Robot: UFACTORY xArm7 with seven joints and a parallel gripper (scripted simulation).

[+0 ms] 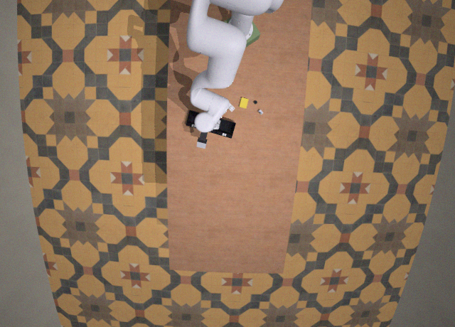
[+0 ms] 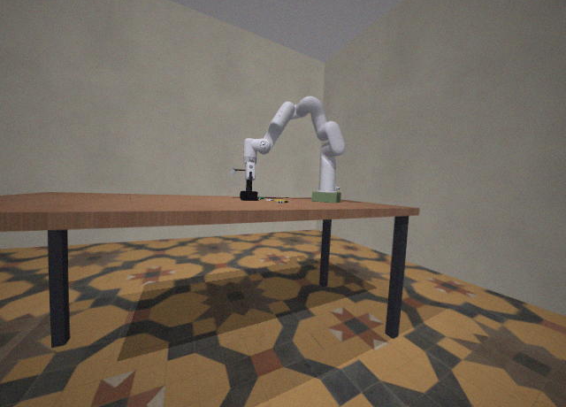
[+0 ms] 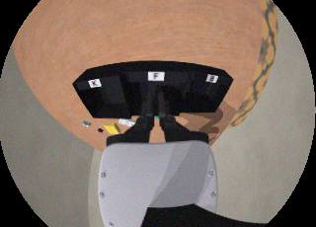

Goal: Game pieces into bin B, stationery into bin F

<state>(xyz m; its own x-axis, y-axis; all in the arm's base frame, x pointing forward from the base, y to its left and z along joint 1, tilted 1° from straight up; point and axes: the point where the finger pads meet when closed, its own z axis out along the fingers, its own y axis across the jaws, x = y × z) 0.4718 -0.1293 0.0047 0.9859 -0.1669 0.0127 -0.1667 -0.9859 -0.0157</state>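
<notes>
Right now the black triple bin is 30 mm below my hand. From my hand the other things lie so: yellow block 170 mm to the left, 120 mm behind, 50 mm below; then white piece 100 mm to the left, 90 mm behind, 50 mm below; then green piece 80 mm behind, 50 mm below, 20 mm to the left.
</notes>
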